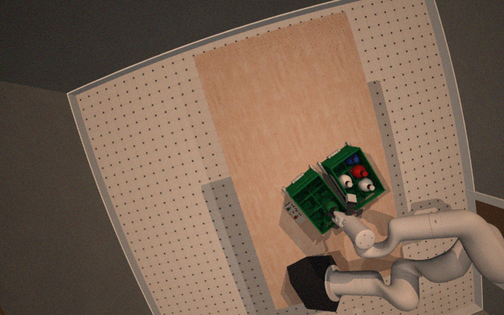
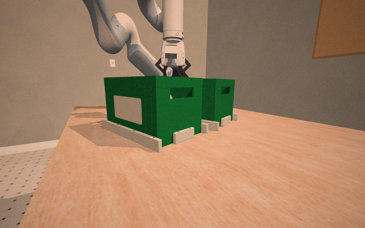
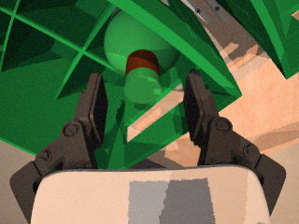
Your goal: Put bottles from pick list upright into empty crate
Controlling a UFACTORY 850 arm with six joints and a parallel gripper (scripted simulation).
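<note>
Now: hand 90 mm above the green bottle. Also, from my hand: red bottle: 210 mm to the right, 120 mm ahead, 90 mm below; pick list: 200 mm to the left, 170 mm below, 20 mm ahead; blue bottle: 210 mm ahead, 190 mm to the right, 90 mm below.
</note>
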